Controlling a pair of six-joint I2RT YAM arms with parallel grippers.
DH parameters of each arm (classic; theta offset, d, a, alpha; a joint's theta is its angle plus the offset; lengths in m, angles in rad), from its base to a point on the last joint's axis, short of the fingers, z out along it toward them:
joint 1: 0 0.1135 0.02 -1.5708
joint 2: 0 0 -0.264 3.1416
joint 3: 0.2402 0 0.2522 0
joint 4: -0.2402 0 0.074 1.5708
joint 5: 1.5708 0 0 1.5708
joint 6: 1.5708 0.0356 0 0
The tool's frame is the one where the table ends.
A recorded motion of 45 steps. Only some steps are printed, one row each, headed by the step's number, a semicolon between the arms.
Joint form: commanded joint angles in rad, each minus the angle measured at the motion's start. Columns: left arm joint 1, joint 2, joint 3, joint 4, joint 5, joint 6; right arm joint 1, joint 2, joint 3, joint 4, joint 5, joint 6.
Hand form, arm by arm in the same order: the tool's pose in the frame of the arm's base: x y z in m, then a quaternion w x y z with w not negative. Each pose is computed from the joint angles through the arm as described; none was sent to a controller.
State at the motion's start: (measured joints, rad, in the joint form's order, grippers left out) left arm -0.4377 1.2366 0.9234 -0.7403 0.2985 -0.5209; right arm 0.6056 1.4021 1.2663 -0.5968 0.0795 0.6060
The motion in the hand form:
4: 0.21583 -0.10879 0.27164 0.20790 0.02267 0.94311 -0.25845; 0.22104 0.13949 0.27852 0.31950 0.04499 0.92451 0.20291
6: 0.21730 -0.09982 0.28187 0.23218 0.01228 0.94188 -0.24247; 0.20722 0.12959 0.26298 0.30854 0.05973 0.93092 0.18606
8: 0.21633 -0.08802 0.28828 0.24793 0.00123 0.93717 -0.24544; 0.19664 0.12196 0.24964 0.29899 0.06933 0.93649 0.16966
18: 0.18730 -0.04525 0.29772 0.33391 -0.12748 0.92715 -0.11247; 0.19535 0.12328 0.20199 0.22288 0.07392 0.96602 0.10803
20: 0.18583 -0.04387 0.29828 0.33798 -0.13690 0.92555 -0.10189; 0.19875 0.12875 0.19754 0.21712 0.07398 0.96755 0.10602
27: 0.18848 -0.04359 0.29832 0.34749 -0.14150 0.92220 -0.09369; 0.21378 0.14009 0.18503 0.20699 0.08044 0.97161 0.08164
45: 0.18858 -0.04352 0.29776 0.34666 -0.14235 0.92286 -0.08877; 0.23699 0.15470 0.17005 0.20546 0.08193 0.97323 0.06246
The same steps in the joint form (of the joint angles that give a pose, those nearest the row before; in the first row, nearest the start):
4: 0.0146 -0.0260 0.0442 0.0275 0.0029 0.0494; -0.0378 -0.1691 -0.2966 0.0650 -0.0441 0.0445
6: 0.0462 -0.0447 0.0683 0.0085 -0.0325 0.0671; -0.0380 -0.2236 -0.3804 0.0539 -0.0197 0.0667
8: 0.0935 -0.0746 0.0688 0.0035 -0.0178 0.0820; -0.0380 -0.2628 -0.4457 0.0427 0.0013 0.0799
18: 0.1939 -0.2573 0.0052 -0.0604 -0.3351 0.0176; -0.0277 -0.1565 -0.5224 0.0197 0.0174 0.1003
20: 0.1938 -0.2638 0.0047 -0.0666 -0.3631 0.0076; -0.0160 -0.1209 -0.5141 0.0339 0.0192 0.1122
27: 0.1941 -0.2584 0.0031 -0.0469 -0.3873 0.0069; -0.0073 -0.0064 -0.4720 0.0579 0.0512 0.1288
45: 0.1929 -0.2564 0.0032 -0.0503 -0.3967 0.0073; -0.0074 0.1370 -0.4054 0.1085 0.0795 0.1275

